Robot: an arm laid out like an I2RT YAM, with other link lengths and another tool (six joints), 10 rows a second.
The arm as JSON. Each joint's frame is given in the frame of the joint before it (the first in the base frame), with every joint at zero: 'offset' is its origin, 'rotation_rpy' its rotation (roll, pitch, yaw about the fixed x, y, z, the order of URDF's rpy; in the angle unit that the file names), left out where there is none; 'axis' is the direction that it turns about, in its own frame. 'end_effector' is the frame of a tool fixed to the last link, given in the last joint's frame.
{
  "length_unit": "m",
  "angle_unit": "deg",
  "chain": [
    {
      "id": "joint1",
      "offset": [
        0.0,
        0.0,
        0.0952
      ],
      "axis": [
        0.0,
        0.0,
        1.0
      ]
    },
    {
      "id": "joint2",
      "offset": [
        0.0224,
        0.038,
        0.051
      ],
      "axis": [
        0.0,
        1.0,
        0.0
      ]
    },
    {
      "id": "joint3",
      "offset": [
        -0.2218,
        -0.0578,
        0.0
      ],
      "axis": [
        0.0,
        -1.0,
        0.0
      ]
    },
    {
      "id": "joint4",
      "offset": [
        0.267,
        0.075,
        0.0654
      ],
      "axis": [
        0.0,
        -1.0,
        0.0
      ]
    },
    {
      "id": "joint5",
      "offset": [
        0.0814,
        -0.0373,
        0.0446
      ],
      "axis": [
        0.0,
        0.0,
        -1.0
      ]
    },
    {
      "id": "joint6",
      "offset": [
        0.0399,
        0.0,
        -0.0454
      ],
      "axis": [
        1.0,
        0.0,
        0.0
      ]
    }
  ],
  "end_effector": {
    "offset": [
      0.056,
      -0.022,
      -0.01
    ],
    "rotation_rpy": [
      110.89,
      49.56,
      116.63
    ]
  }
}
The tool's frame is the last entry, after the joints.
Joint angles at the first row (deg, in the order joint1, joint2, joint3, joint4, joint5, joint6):
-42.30 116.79 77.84 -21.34 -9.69 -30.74
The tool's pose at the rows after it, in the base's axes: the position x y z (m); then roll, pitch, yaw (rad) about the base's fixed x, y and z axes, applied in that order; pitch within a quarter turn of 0, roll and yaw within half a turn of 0:
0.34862, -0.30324, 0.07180, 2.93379, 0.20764, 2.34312
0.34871, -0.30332, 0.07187, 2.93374, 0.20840, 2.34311
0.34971, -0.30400, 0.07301, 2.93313, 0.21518, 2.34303
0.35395, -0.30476, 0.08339, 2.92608, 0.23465, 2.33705
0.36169, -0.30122, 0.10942, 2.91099, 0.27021, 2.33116
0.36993, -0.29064, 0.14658, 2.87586, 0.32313, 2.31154
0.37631, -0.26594, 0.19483, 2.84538, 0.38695, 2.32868
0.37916, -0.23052, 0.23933, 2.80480, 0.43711, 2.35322
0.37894, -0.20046, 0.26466, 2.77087, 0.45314, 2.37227
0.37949, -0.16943, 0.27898, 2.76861, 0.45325, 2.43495
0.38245, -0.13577, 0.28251, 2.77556, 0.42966, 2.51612
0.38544, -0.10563, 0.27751, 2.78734, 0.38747, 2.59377
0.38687, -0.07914, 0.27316, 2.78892, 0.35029, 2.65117
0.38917, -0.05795, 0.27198, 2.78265, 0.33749, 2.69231
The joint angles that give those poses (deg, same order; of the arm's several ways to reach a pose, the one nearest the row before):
-42.30 116.79 77.84 -21.34 -9.69 -30.74
-42.30 116.79 77.84 -21.30 -9.69 -30.74
-42.28 116.77 77.93 -21.02 -9.69 -30.72
-42.00 116.01 78.81 -21.41 -9.69 -30.09
-41.04 113.41 80.27 -23.16 -9.67 -28.80
-39.40 108.92 81.19 -24.86 -9.67 -26.09
-36.51 102.13 81.47 -27.79 -9.65 -24.40
-32.62 95.15 81.47 -31.16 -9.69 -22.20
-29.25 90.69 81.47 -33.95 -9.69 -20.10
-25.47 87.68 81.47 -36.91 -9.67 -19.92
-20.99 86.22 81.47 -39.77 -9.67 -19.92
-16.80 86.11 81.45 -42.35 -9.67 -19.90
-13.06 86.13 81.45 -44.29 -9.69 -19.22
-9.98 86.13 81.45 -44.77 -9.69 -18.41

